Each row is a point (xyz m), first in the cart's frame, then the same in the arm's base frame.
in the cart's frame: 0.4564 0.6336 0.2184
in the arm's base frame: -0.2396 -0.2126 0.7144
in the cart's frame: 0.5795 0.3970 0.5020
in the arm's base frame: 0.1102 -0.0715 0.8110
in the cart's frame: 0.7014 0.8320 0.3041
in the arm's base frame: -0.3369 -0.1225 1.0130
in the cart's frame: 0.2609 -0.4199 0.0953
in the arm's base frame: 0.3794 0.1524 -0.0899
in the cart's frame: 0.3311 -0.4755 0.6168
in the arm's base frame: 0.7964 0.1013 0.2318
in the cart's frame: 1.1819 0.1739 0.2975
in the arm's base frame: 0.0227 0.5944 0.8688
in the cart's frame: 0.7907 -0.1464 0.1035
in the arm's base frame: 0.1376 0.4671 0.3551
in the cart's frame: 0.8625 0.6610 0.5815
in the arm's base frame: -0.0395 0.0213 1.1647
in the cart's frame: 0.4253 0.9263 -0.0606
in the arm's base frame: -0.6345 -0.3039 0.7021
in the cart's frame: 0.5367 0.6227 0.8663
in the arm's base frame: 0.2415 -0.3094 1.1451
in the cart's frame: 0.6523 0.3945 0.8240
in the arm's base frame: 0.3430 -0.0933 1.0440
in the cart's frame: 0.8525 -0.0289 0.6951
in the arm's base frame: 0.4955 0.3088 0.8182
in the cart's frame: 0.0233 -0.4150 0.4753
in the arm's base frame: 0.6919 -0.1494 0.0204
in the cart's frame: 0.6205 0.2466 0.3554
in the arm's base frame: 0.0929 0.0724 0.6536
